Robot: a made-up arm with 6 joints. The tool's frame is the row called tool. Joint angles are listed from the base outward.
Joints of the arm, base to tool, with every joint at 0 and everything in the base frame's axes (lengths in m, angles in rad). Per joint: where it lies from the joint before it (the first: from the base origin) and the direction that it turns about. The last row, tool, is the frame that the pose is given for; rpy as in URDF.
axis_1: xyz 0 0 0.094 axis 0 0 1
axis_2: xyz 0 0 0 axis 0.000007 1 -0.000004
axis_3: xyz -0.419 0 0.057 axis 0.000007 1 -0.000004
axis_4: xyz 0.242 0 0.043 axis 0.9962 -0.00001 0.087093
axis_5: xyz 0 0 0 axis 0.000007 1 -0.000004
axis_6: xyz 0.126 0 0.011 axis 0.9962 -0.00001 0.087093
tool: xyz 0 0 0 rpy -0.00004 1.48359 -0.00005
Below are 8 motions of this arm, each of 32 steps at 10 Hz.
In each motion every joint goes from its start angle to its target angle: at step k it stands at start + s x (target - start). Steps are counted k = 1, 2, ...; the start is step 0. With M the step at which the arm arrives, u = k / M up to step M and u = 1 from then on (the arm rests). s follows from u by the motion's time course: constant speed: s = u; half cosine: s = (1 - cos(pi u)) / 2; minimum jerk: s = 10 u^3 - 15 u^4 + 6 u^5.
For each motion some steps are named. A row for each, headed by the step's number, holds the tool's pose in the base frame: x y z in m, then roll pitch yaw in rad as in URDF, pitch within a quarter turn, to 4 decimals.
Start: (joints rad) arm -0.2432 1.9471 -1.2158 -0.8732 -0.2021 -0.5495
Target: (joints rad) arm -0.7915 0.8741 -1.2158 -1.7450 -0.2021 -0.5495
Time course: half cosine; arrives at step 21
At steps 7, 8, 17, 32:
7: 0.4328 -0.1488 0.4002 -1.8478 -0.0095 -1.7622
8: 0.4056 -0.1545 0.4311 -1.7878 -0.0780 -1.7821
17: 0.1282 -0.0836 0.6110 -1.1708 -0.6747 -2.3616
32: 0.0901 -0.0557 0.6211 -1.0396 -0.7351 -2.5227

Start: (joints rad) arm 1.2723 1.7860 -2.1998 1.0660 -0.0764 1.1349
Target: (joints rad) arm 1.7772 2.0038 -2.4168 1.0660 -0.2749 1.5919
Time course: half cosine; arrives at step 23
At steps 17, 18, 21, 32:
17: -0.0390 0.5193 0.6664 0.5334 -0.8507 -2.3696
18: -0.0507 0.5216 0.6646 0.5031 -0.8616 -2.3181
21: -0.0746 0.5251 0.6607 0.4394 -0.8812 -2.2119
32: -0.0794 0.5257 0.6599 0.4264 -0.8847 -2.1904

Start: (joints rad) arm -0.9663 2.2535 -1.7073 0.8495 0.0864 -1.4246
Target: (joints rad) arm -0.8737 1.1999 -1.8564 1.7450 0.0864 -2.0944
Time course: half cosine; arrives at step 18
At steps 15, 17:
15: 0.1413 -0.1538 0.7575 -0.4864 0.7919 -1.4093
17: 0.1134 -0.1189 0.7720 -0.4236 0.7314 -1.3521

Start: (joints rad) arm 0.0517 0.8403 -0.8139 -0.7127 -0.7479 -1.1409
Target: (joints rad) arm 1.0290 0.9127 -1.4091 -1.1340 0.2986 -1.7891
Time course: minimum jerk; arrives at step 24
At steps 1, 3, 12, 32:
1: 0.0915 0.0611 0.5514 -0.9232 -0.3901 -1.2332
3: 0.0916 0.0620 0.5529 -0.9267 -0.4025 -1.2334
12: 0.0850 0.0772 0.6058 -0.9129 -0.7767 -1.3281
32: 0.0757 0.0603 0.6669 -0.6537 -1.0091 -1.6755

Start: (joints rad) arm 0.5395 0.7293 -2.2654 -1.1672 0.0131 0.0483
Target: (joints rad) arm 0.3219 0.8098 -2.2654 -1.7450 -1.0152 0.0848
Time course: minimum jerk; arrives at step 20
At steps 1, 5, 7, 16, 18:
1: -0.2696 -0.1629 0.7854 0.0477 -0.0110 -0.5803
5: -0.2783 -0.1455 0.7872 0.0361 -0.1102 -0.6619
7: -0.2867 -0.1210 0.7877 0.0195 -0.2390 -0.7639
16: -0.2689 0.0148 0.7535 -0.1565 -0.9504 -1.2017
18: -0.2640 0.0225 0.7490 -0.1831 -1.0005 -1.2167

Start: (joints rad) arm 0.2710 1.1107 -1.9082 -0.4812 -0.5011 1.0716
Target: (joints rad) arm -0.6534 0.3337 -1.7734 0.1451 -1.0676 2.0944
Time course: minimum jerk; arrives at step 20
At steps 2, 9, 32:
2: 0.0186 0.0341 0.8181 -0.0383 0.3124 0.9391
9: -0.2049 0.0407 0.7846 -0.3227 0.0665 1.1797
32: -0.4028 0.2882 0.5964 -0.9603 0.4353 1.3531

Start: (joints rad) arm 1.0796 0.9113 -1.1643 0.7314 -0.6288 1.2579
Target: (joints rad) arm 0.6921 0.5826 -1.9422 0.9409 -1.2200 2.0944
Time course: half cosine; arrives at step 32
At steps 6, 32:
6: 0.0749 0.0217 0.6707 0.4876 -0.5693 2.7169
32: -0.2266 -0.3125 0.6696 -1.1151 0.3757 -2.8601

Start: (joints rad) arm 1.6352 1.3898 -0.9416 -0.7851 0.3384 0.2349
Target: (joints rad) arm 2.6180 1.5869 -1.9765 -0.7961 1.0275 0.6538
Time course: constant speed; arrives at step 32
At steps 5, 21, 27, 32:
5: -0.0356 0.3396 0.4186 -2.3544 0.7788 -0.7538
21: -0.1930 0.3231 0.5374 -2.4305 1.0784 -0.6603
27: -0.2432 0.2876 0.5769 -2.6114 1.1921 -0.7564
32: -0.2766 0.2491 0.6064 -2.9095 1.2631 -0.9753

